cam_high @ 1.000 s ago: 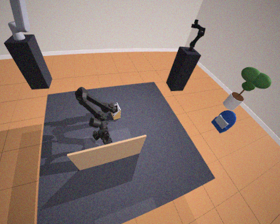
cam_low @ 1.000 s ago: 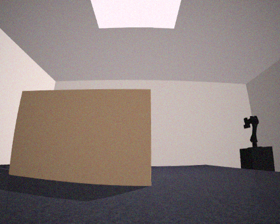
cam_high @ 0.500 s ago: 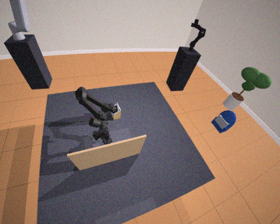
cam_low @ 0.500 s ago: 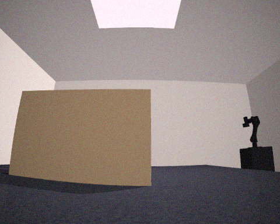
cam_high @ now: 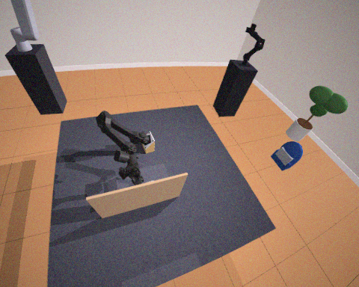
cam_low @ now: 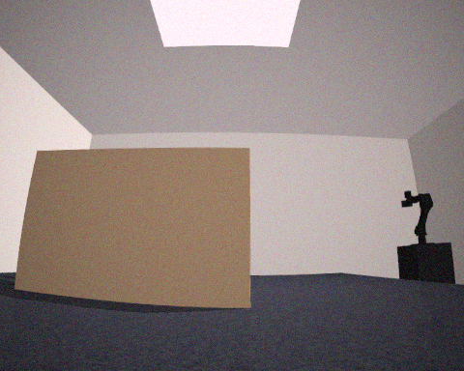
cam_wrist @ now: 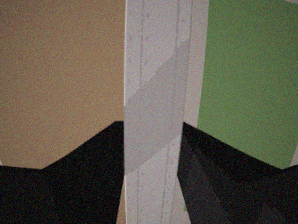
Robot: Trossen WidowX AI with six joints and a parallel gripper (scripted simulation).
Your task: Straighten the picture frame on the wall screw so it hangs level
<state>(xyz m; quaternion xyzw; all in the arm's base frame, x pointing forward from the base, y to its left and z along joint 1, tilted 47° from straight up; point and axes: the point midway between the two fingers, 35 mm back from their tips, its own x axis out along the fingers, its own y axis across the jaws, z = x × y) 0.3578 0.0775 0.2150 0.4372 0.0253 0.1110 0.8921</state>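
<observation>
My gripper tip is 50 mm above the picture frame and 10 mm to the right of it. From my gripper tip the other things lie so: tan wall panel (60 mm below, 10 mm to the left, 10 mm ahead).
</observation>
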